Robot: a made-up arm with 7 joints.
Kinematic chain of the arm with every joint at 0, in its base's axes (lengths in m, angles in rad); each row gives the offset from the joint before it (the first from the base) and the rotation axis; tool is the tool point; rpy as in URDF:
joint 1: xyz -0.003 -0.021 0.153 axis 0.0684 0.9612 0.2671
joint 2: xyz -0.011 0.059 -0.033 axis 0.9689 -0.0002 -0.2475
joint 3: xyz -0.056 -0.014 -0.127 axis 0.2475 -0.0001 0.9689
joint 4: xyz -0.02 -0.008 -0.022 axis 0.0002 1 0
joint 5: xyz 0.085 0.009 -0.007 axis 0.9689 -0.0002 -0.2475
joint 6: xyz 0.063 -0.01 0.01 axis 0.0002 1 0
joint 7: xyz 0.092 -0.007 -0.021 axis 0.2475 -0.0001 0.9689
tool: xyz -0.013 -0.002 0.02 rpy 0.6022 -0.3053 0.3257
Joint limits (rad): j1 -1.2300..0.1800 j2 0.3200..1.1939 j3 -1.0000..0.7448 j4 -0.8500..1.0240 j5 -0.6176..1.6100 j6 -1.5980..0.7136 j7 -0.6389..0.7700
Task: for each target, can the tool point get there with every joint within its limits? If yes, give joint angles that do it. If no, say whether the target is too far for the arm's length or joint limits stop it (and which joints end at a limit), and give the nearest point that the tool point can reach.
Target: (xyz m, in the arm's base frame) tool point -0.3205 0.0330 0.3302
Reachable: no: joint limits stop it (at a limit: joint 1, joint 2, joint 3, joint 4, joint 6, joint 7) | nearest point -0.1100 -0.0100 0.1391 | short by 0.288 m
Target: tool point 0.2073 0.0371 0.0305
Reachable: yes | joints -0.5428 0.6092 -0.1228 0.4173 0.0282 -0.9693 -0.1826
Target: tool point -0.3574 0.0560 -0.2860
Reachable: no: too far | nearest point -0.2197 0.0533 -0.1925 | short by 0.167 m
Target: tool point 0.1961 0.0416 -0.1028
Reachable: yes | joints -0.3995 0.5415 -0.3927 0.4136 -0.3860 0.4204 0.0416
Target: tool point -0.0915 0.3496 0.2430
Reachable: no: joint limits stop it (at a limit: joint 1, joint 2, joint 3, joint 4, joint 5, joint 7) | nearest point 0.0245 0.2983 0.1400 | short by 0.163 m
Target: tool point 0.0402 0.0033 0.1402
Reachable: yes | joints -0.5852 0.8603 -0.3996 -0.6485 -0.3659 -1.0062 -0.4024
